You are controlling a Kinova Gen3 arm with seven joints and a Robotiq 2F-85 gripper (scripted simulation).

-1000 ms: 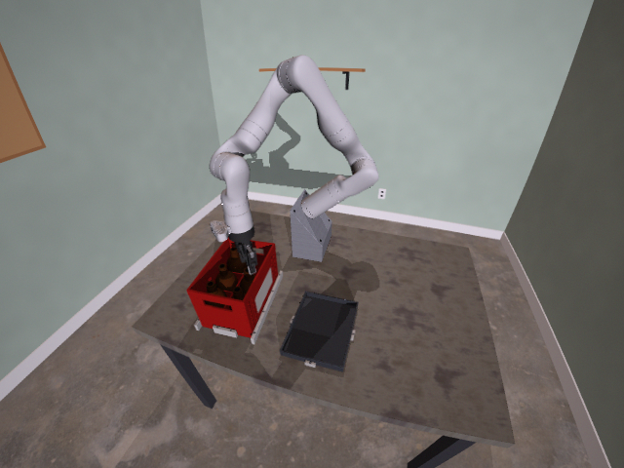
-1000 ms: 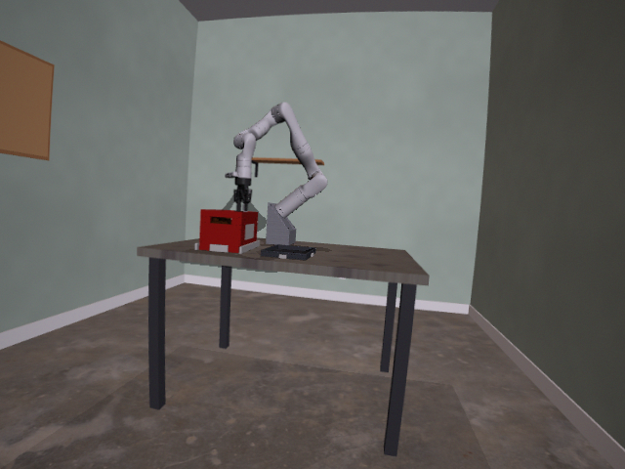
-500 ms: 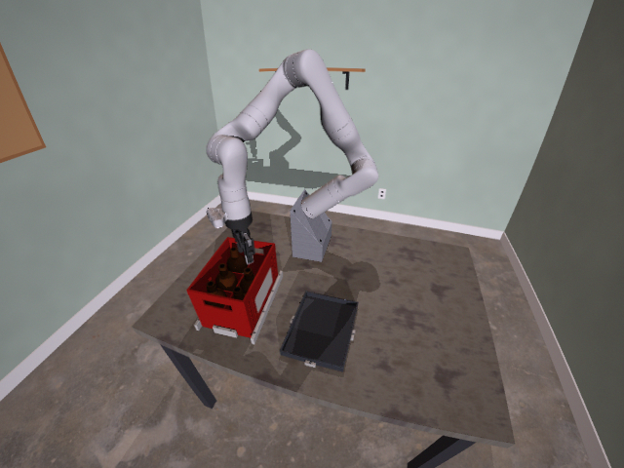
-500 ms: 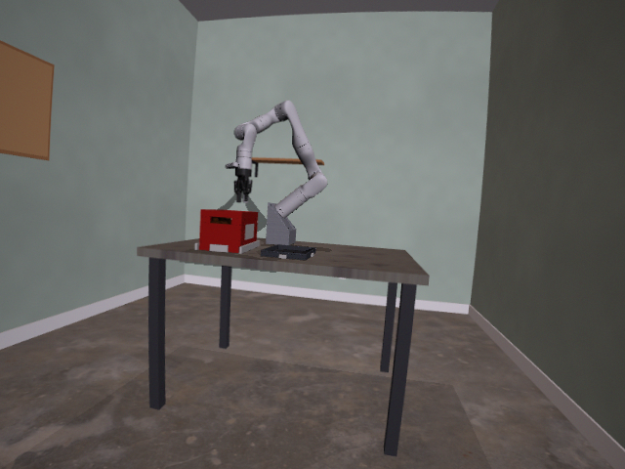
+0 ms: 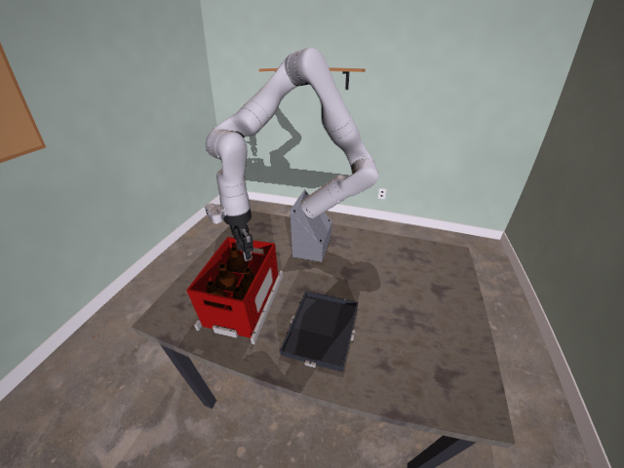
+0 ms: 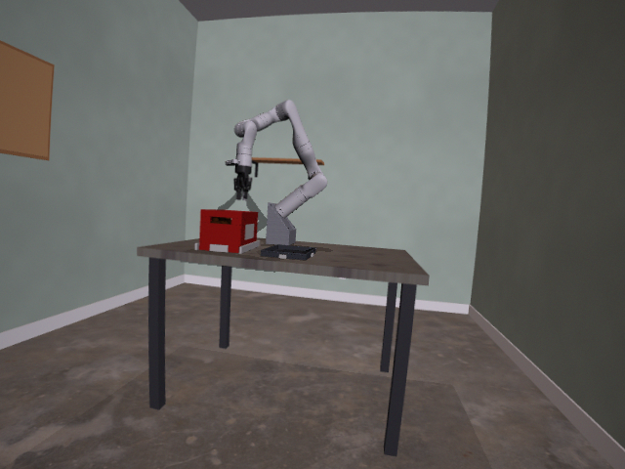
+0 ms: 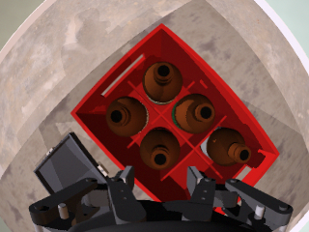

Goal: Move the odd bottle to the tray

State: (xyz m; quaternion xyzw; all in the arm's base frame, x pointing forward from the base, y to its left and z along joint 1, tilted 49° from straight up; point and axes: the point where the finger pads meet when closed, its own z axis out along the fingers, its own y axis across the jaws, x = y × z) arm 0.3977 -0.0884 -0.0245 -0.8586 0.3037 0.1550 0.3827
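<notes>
Right now my hand is 50 mm to the left of the crate and 160 mm above it. Round my hand: dark tray: 30 mm ahead, 250 mm to the left, 230 mm below.
</notes>
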